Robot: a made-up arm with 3 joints. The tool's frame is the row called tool.
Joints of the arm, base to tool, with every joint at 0 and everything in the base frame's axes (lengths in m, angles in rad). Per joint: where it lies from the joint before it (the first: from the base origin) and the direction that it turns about. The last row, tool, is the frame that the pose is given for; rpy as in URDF.
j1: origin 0.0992 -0.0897 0.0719 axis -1 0 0
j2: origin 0.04 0.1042 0.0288 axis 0 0 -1
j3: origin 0.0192 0.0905 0.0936 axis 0 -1 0
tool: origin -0.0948 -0.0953 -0.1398 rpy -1.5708 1.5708 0
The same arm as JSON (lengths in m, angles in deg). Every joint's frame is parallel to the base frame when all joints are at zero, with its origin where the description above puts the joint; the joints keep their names.
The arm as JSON. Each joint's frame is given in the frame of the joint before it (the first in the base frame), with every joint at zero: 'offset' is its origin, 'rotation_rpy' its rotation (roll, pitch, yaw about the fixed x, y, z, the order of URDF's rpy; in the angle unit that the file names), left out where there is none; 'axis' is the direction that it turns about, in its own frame. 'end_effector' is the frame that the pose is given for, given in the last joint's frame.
{"length_unit": "m", "angle_unit": "deg", "chain": [{"id": "j1", "offset": [0.0992, -0.0897, 0.0719], "axis": [-1.0, 0.0, 0.0]}, {"id": "j2", "offset": [0.04, 0.1042, 0.0288], "axis": [0.0, 0.0, -1.0]}, {"id": "j3", "offset": [0.0192, 0.0905, 0.0936], "axis": [0.0, -1.0, 0.0]}], "end_effector": {"offset": [-0.0948, -0.0953, -0.1398], "rotation_rpy": [-90.0, 90.0, 0.0]}}
